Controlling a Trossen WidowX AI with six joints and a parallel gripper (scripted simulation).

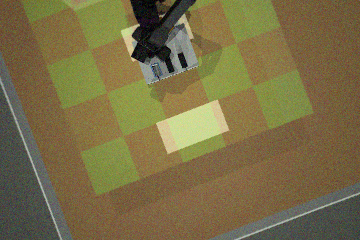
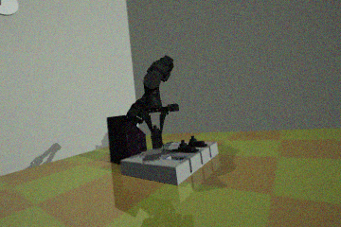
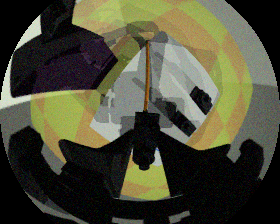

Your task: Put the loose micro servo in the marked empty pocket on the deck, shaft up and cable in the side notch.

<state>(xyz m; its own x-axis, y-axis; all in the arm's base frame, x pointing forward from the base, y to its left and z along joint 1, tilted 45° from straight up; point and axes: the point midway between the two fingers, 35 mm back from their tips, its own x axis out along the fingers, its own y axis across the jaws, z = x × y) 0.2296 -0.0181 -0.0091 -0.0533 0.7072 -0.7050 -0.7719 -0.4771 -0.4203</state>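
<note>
The robot deck is 10 cm below my gripper tip, 4 cm to the left of it and 2 cm behind it.
</note>
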